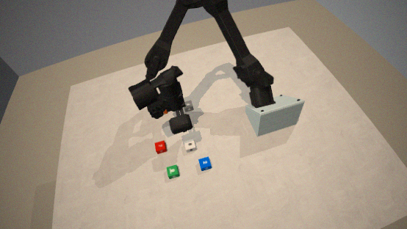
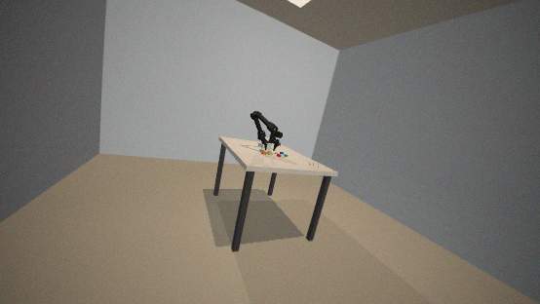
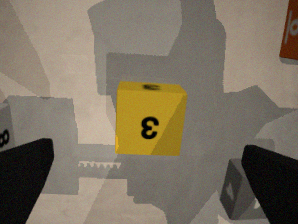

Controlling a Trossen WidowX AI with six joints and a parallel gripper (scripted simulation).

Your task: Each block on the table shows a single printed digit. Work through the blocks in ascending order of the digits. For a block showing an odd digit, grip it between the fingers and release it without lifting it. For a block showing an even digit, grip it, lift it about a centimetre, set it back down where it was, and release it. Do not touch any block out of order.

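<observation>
Now: gripper tip 2 cm above the yellow block and 1 cm short of it. From my gripper tip the other things lie so: grey block 7 cm to the right, 3 cm behind, 2 cm below; then white block 9 cm to the left, 2 cm below, 2 cm behind; then orange block 8 cm to the right, 7 cm ahead, 2 cm below.
</observation>
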